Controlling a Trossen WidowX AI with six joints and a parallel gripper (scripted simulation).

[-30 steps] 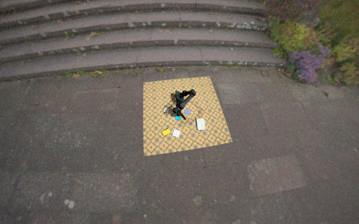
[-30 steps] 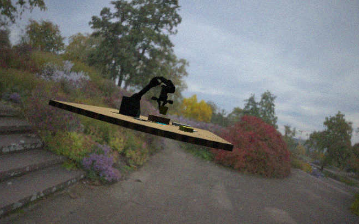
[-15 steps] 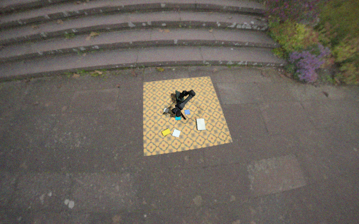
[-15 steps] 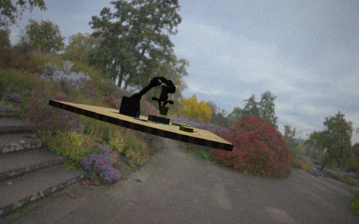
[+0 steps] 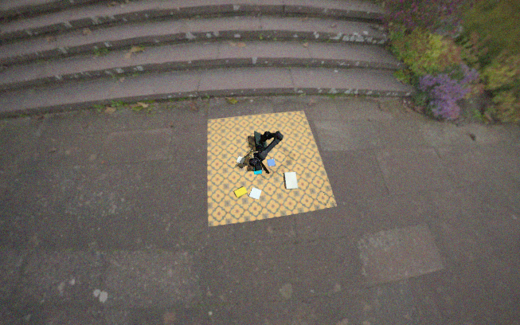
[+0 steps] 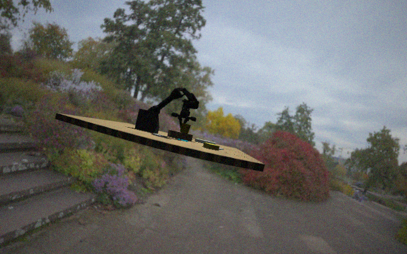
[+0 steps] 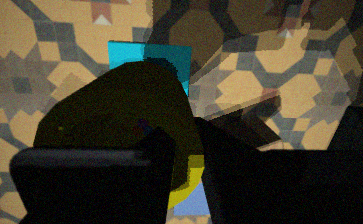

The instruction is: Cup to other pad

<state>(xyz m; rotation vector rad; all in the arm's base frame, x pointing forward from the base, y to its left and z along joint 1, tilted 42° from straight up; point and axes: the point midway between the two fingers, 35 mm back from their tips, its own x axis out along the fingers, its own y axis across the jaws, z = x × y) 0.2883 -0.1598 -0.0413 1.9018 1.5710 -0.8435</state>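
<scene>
Now: gripper tip 3 cm short of the cyan pad and 10 cm above it. The rest, counted from my gripper tip: brown bar (8 cm to the left, 7 cm below); pale blue pad (2 cm behind, 17 cm to the left, 10 cm below); yellow cup (2 cm ahead).
</scene>
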